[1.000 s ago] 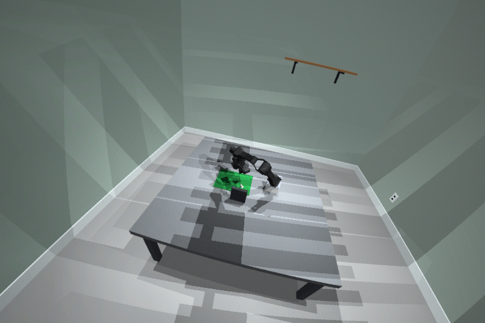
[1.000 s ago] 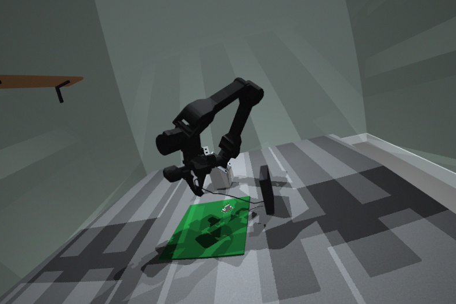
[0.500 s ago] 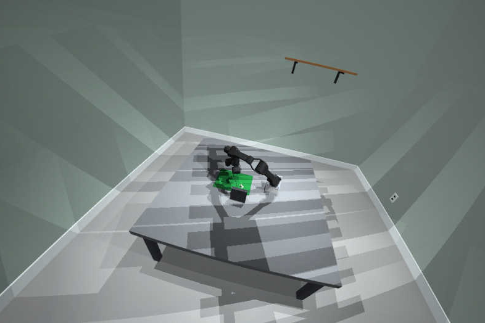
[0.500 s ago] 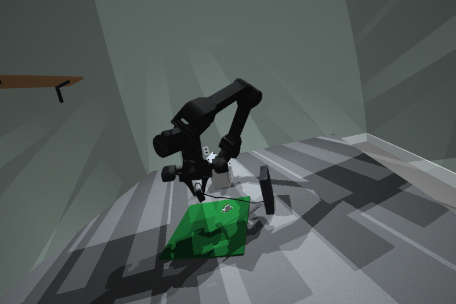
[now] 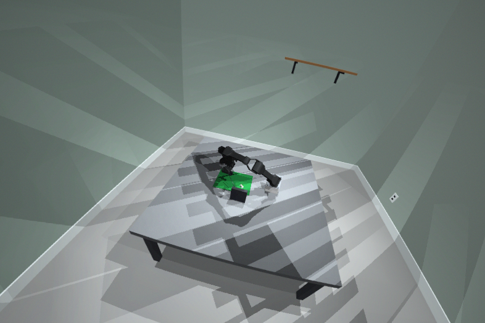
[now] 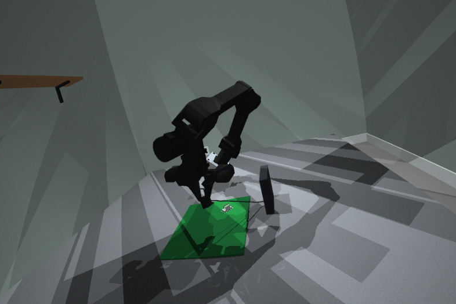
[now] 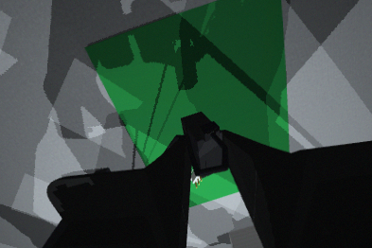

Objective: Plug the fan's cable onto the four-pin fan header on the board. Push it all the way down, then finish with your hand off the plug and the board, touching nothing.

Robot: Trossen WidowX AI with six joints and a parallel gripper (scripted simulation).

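Now: the black plug 1 cm behind my gripper tip. Also, from my gripper tip: black fan 17 cm to the left, 12 cm behind, 5 cm below; then green board 13 cm below, 5 cm behind, 2 cm to the right.
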